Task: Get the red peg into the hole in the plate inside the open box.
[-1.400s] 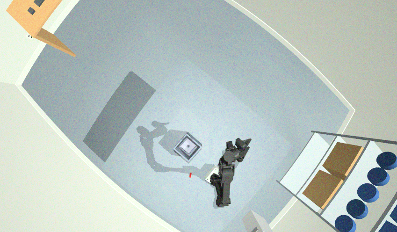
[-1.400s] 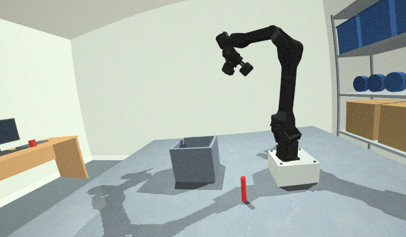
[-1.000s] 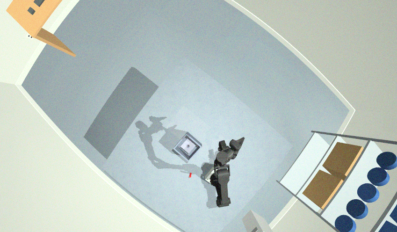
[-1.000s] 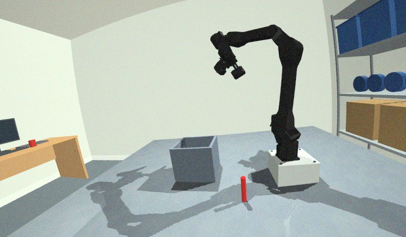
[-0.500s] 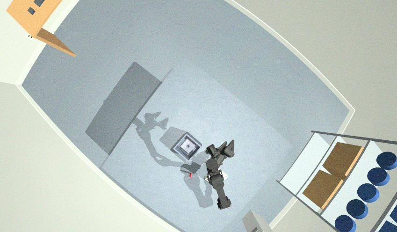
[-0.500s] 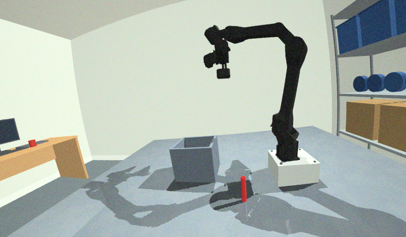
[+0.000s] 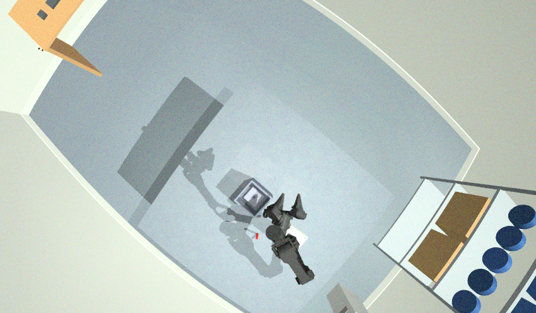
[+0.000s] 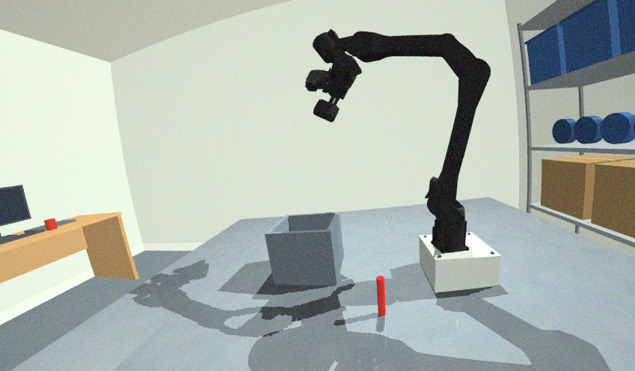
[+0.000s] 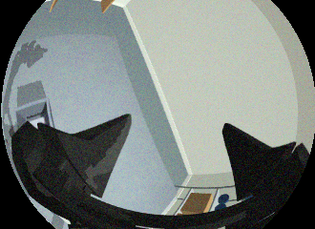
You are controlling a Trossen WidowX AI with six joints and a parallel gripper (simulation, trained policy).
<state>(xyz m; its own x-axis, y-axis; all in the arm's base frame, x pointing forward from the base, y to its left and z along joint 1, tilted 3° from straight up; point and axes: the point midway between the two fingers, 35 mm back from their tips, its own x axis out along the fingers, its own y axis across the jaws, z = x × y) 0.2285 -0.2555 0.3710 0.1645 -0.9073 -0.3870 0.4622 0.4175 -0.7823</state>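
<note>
Right now my gripper tip is 40 cm above the red peg, 38 cm to the right of it and 3 cm past it. The rest, counted from my gripper tip: pale plate (40 cm below, 17 cm to the left, 11 cm ahead).
</note>
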